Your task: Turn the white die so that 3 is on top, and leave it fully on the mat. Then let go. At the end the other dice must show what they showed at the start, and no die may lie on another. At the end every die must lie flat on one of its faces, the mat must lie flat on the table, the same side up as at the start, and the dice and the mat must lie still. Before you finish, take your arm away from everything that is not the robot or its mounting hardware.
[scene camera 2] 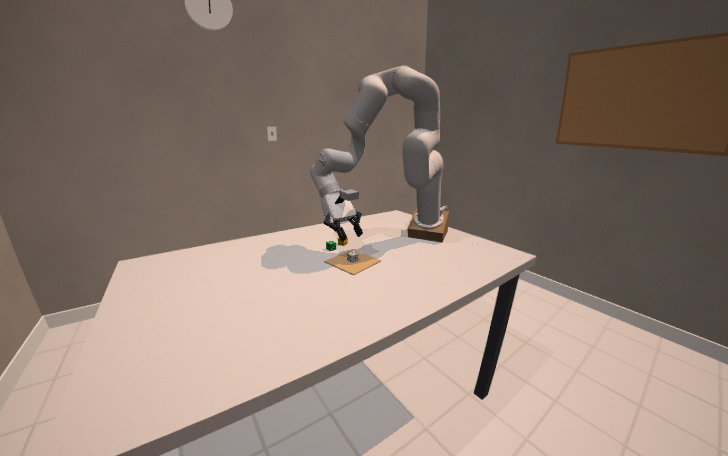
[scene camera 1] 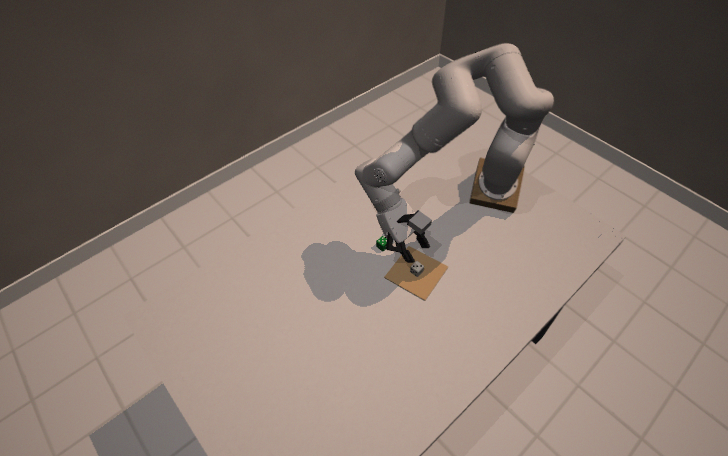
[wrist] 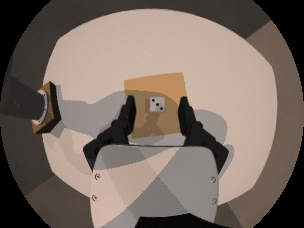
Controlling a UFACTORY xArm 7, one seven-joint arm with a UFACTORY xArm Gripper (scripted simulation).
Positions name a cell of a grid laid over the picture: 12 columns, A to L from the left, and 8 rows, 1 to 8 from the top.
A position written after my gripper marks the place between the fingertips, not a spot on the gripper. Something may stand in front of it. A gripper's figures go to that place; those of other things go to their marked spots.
Labels:
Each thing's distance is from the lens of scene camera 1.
my gripper (scene camera 1: G5): 128 cm
mat (scene camera 1: G6): 132 cm

